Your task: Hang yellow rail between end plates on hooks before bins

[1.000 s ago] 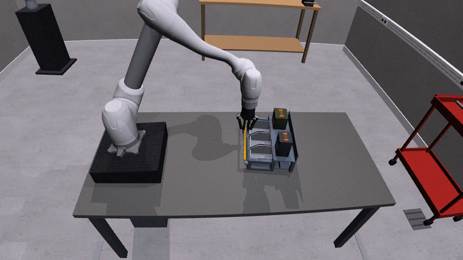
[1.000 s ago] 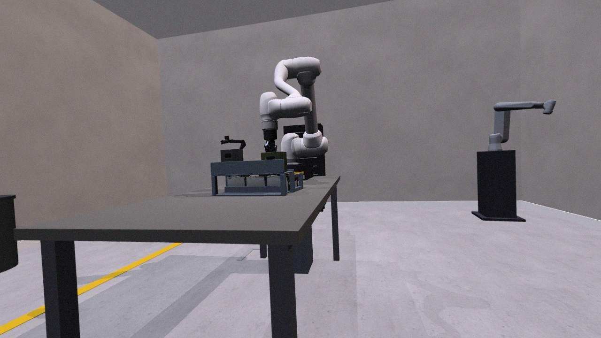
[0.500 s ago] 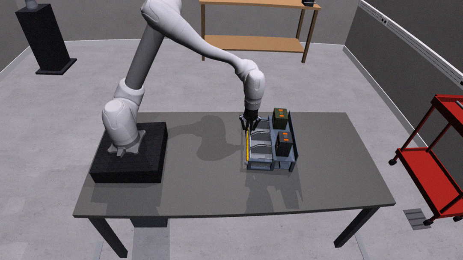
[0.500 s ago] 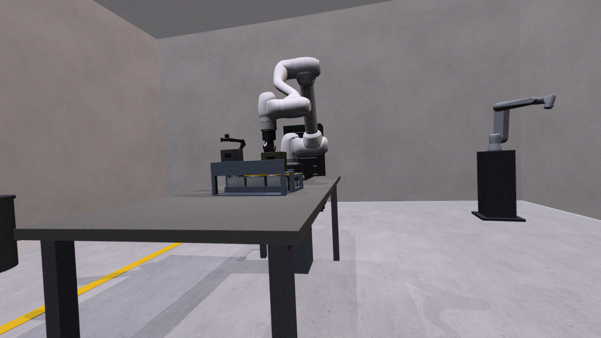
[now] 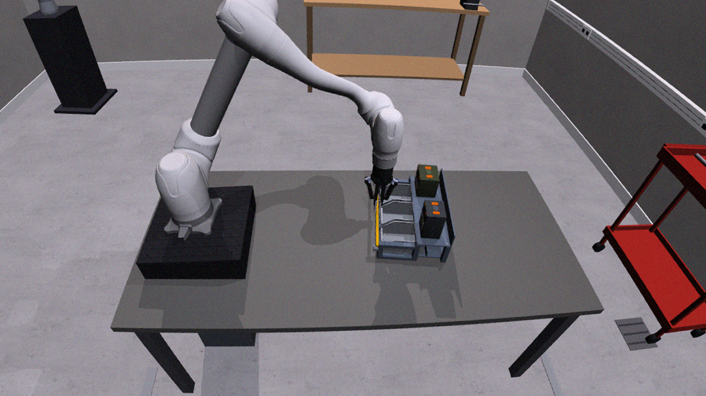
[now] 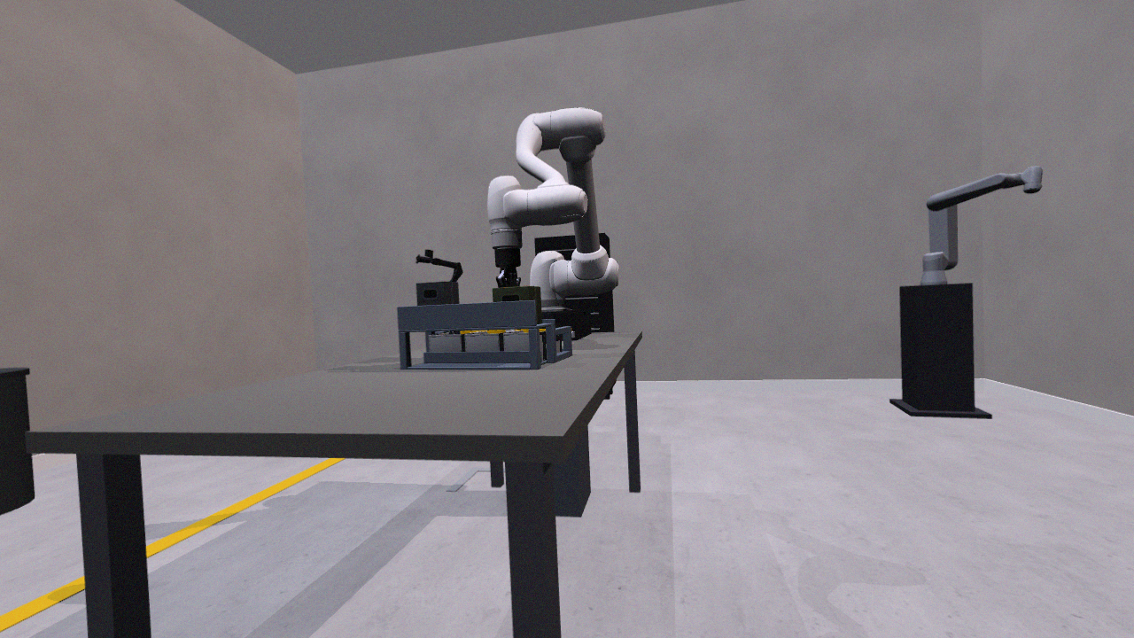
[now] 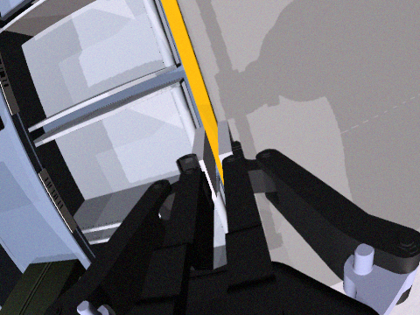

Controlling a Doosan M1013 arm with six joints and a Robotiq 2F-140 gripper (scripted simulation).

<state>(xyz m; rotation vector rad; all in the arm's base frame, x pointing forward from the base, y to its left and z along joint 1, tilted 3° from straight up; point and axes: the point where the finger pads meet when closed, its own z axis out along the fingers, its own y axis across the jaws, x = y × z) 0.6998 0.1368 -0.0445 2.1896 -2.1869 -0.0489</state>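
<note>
The rack front bar is 1 cm ahead of my hand and 9 cm below it. From my hand the other things lie so: yellow rail 3 cm below.
</note>
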